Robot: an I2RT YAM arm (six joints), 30 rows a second.
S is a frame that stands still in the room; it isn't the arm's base.
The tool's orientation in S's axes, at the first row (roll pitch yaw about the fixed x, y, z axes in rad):
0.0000, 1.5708, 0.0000
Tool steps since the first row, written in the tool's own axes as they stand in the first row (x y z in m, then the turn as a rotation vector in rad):
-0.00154, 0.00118, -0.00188, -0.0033, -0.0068, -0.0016
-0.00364, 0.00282, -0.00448, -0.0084, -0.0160, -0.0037
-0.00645, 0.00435, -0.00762, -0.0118, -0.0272, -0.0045
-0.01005, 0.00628, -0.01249, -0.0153, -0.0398, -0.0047
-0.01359, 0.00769, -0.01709, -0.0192, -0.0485, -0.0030
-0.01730, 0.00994, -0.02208, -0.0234, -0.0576, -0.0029
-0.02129, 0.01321, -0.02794, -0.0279, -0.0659, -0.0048
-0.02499, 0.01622, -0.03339, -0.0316, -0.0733, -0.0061
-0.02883, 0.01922, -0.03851, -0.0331, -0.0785, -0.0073
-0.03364, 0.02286, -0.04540, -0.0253, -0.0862, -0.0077
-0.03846, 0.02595, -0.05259, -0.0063, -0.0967, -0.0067
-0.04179, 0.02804, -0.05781, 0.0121, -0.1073, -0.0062
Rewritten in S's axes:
-0.00188, 0.00118, 0.00154, -0.0016, -0.0068, 0.0033
-0.00448, 0.00282, 0.00364, -0.0037, -0.0160, 0.0084
-0.00762, 0.00435, 0.00645, -0.0045, -0.0272, 0.0118
-0.01249, 0.00628, 0.01005, -0.0047, -0.0398, 0.0153
-0.01709, 0.00769, 0.01359, -0.0030, -0.0485, 0.0192
-0.02208, 0.00994, 0.01730, -0.0029, -0.0576, 0.0234
-0.02794, 0.01321, 0.02129, -0.0048, -0.0659, 0.0279
-0.03339, 0.01622, 0.02499, -0.0061, -0.0733, 0.0316
-0.03851, 0.01922, 0.02883, -0.0073, -0.0785, 0.0331
-0.04540, 0.02286, 0.03364, -0.0077, -0.0862, 0.0253
-0.05259, 0.02595, 0.03846, -0.0067, -0.0967, 0.0063
-0.05781, 0.02804, 0.04179, -0.0062, -0.1073, -0.0121

